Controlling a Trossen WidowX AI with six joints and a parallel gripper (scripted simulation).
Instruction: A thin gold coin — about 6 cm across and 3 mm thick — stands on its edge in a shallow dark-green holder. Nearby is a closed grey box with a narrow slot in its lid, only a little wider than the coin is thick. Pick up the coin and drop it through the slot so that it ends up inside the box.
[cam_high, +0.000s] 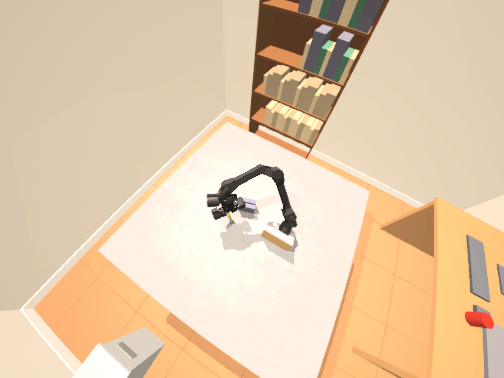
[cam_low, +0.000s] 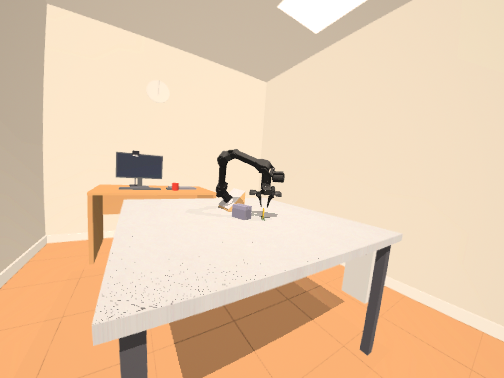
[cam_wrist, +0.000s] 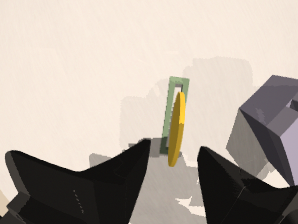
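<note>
My gripper tip is now 40 mm above the gold coin.
</note>
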